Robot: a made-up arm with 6 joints.
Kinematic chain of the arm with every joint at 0, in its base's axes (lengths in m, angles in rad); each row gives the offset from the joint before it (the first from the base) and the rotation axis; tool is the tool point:
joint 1: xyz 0 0 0.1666 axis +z
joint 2: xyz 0 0 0 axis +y
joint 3: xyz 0 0 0.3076 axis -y
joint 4: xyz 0 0 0 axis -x
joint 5: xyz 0.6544 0 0 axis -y
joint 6: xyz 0 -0.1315 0 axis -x
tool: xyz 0 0 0
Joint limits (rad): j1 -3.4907..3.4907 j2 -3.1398..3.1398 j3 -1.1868..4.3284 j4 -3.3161..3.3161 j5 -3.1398..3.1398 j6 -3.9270..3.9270
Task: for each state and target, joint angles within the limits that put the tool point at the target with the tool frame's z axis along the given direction. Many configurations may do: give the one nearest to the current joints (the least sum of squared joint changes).
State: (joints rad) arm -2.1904 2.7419 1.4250 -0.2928 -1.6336 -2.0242
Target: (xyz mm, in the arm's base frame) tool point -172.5 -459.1 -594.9 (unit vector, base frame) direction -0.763 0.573 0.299
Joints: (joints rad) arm -1.6828 2.0287 0.8485 -0.4196 -1.6362 -2.0508
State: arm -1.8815 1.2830 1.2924 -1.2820 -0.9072 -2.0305
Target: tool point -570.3 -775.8 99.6 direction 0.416 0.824 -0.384
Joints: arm -2.1356 1.4414 1.4517 -1.0405 -1.4499 -2.7642
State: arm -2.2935 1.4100 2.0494 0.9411 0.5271 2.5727
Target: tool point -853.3 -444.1 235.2 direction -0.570 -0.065 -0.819
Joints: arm -2.5754 1.7008 1.7107 0.8883 0.6179 2.6395
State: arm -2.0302 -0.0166 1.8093 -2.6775 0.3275 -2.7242
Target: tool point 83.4 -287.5 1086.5 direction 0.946 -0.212 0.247
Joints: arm -1.6274 0.1432 1.4749 -2.4292 0.4649 -2.2377
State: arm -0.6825 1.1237 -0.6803 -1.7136 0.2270 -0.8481
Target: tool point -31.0 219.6 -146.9 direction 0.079 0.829 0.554
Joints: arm -1.0750 1.0824 -1.1357 -2.1983 0.1705 -1.4236
